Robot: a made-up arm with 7 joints.
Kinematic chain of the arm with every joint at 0, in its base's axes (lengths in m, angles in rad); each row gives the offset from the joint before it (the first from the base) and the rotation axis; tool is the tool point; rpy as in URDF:
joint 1: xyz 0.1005 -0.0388 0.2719 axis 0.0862 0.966 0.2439
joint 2: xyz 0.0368 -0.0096 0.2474 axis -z
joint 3: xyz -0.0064 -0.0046 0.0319 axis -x
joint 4: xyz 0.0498 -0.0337 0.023 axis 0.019 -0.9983 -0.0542
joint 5: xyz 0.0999 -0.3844 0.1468 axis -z
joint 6: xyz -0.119 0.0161 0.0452 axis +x
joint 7: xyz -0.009 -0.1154 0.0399 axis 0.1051 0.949 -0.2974
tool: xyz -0.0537 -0.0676 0.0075 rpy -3.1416 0 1.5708
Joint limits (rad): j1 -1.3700..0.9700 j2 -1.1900..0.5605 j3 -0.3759..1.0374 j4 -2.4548..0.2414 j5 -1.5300..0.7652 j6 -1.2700..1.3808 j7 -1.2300..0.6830
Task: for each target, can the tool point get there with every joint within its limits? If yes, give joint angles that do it. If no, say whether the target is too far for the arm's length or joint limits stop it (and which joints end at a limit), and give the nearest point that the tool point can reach.
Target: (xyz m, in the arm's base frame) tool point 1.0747 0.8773 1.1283
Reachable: no: too far | nearest point 0.8201 0.3381 0.8475 | short by 0.659 m
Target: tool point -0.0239 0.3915 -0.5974
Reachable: no: joint limits stop it (at a limit: joint 1, joint 2, joint 3, joint 5) | nearest point 0.1831 0.2034 -0.2633 | short by 0.436 m
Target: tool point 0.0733 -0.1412 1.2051
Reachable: yes | joints -0.8580 -0.7605 0.8163 -1.5535 -1.1558 -0.4834 0.2323
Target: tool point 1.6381 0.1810 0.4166
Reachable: no: too far | nearest point 1.0907 0.0917 0.4094 | short by 0.555 m
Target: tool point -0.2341 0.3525 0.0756
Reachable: no: joint limits stop it (at a limit: joint 1, joint 2, joint 3, joint 4, joint 5, joint 6, joint 7) | nearest point 0.1468 0.2418 0.0756 | short by 0.397 m
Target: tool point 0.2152 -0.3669 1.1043
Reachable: yes | joints -0.3673 -0.2366 0.7217 -1.4868 -0.0900 -0.0350 -0.6413
